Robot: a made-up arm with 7 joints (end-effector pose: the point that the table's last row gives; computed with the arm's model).
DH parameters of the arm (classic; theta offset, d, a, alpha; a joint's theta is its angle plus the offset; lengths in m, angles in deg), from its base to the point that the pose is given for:
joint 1: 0 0.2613 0 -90
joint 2: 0 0 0 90
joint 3: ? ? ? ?
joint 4: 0 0 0.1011 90
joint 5: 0 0.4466 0 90
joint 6: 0 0 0.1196 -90
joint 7: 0 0.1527 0 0
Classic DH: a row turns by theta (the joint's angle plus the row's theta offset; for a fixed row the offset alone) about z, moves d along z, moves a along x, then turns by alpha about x.
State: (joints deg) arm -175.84 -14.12 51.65 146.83 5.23 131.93 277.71
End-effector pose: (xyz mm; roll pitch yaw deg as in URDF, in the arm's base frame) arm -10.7 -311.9 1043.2 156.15 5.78 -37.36
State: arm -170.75 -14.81 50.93 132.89 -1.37 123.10 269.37
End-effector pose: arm -55.0 -375.7 1000.5 160.65 12.49 -31.27
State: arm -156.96 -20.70 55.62 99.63 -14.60 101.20 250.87
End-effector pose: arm 10.7 -511.9 826.5 178.83 32.81 2.99
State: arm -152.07 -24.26 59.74 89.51 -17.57 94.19 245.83
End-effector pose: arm 91.9 -531.7 754.0 -171.14 38.23 21.47
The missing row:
joint 3: 0 0.4374 0.0678 90
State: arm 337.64 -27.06 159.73 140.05 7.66 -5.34 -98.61
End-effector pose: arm -595.7 362.8 1074.4 60.09 9.57 -131.69
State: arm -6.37 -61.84 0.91 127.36 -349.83 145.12 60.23
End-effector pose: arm -329.4 76.5 924.7 -141.22 -22.32 -63.10
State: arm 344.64 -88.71 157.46 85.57 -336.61 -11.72 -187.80
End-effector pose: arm -538.6 465.1 -307.9 -155.19 13.85 -26.75
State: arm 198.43 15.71 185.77 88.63 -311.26 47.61 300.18
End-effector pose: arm 481.5 260.8 934.5 150.12 -68.27 90.98
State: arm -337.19 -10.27 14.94 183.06 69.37 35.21 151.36
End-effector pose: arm -225.5 -124.1 1303.6 -29.06 20.99 68.91
